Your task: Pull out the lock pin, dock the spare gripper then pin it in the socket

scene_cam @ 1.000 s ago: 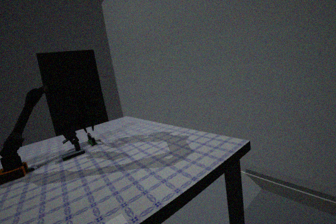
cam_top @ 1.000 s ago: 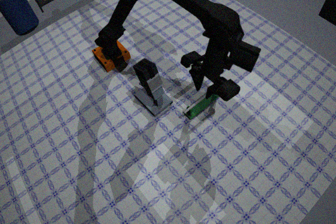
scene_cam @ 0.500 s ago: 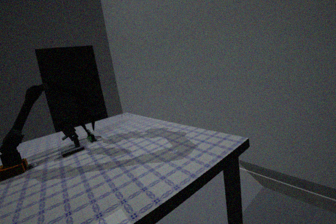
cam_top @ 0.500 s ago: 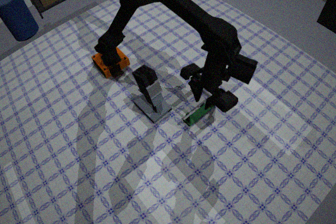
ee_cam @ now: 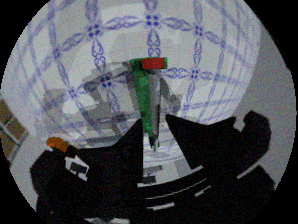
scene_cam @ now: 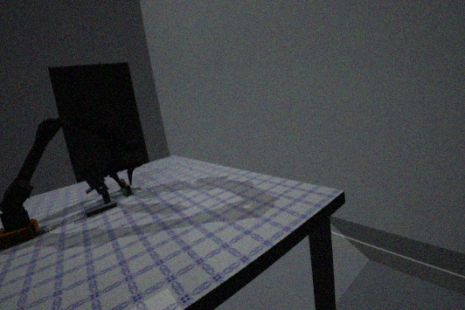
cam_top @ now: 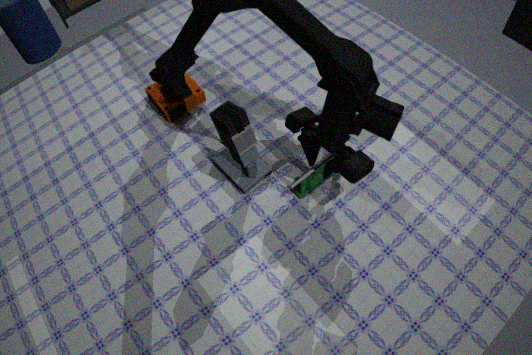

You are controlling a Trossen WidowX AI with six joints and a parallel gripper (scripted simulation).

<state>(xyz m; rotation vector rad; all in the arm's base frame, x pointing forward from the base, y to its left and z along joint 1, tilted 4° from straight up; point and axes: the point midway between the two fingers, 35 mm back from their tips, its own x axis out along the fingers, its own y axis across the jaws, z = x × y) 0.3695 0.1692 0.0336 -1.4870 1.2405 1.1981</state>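
My gripper tip is now 10 mm to the right of the green cradle. The rest, counted from my gripper tip: socket (100 mm behind, 120 mm to the right, 30 mm above); then dark spare gripper (100 mm behind, 120 mm to the right, 100 mm above).
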